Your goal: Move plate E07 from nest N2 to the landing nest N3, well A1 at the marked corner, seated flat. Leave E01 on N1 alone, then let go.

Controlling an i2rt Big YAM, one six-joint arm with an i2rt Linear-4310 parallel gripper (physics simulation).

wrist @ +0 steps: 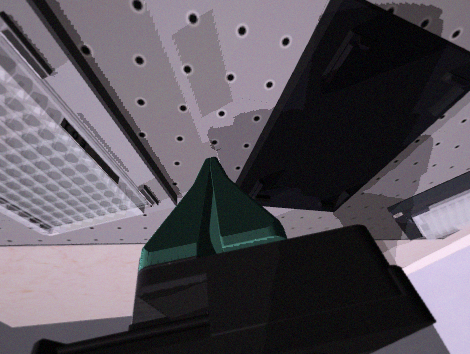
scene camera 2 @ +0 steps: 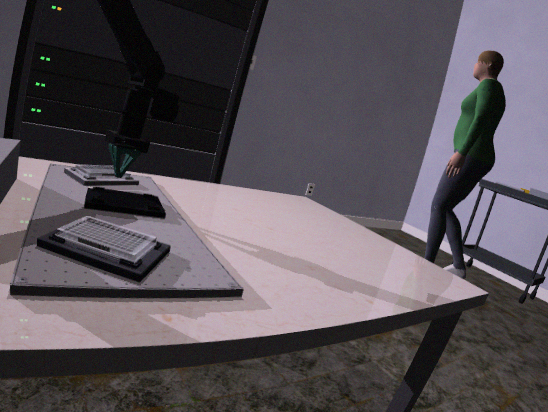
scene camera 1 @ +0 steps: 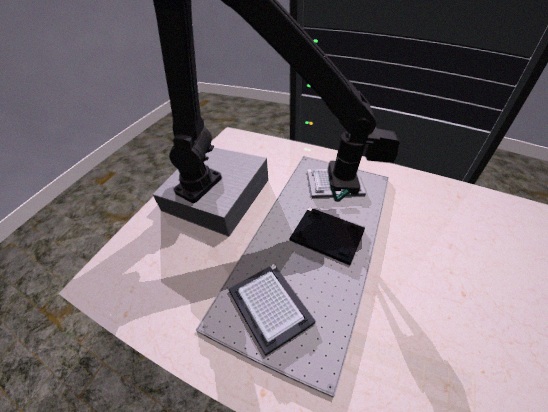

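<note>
My gripper [scene camera 1: 339,198] [scene camera 2: 119,176] [wrist: 212,164] is shut and empty, its green fingertips together. It points down at the right front of the far plate, which it partly hides in scene camera 1. In the wrist view the tips show between the pale nest and the black nest. The far clear plate [scene camera 1: 321,180] [wrist: 50,160], its upside-down label seemingly E07, lies flat in the pale nest [scene camera 1: 312,191] [scene camera 2: 111,182]. The black nest N3 [scene camera 1: 327,235] [scene camera 2: 125,202] [wrist: 380,110] is empty. Plate E01 [scene camera 1: 270,305] [scene camera 2: 107,237] [wrist: 447,215] sits flat on dark grey N1 [scene camera 1: 287,335] [scene camera 2: 90,257].
The perforated board [scene camera 1: 345,310] [scene camera 2: 200,275] bears all three nests. The arm's grey base block [scene camera 1: 245,170] stands left of the board. A dark rack [scene camera 1: 400,110] stands behind the table. A person in green [scene camera 2: 482,115] stands beyond the table, near a cart [scene camera 2: 510,191].
</note>
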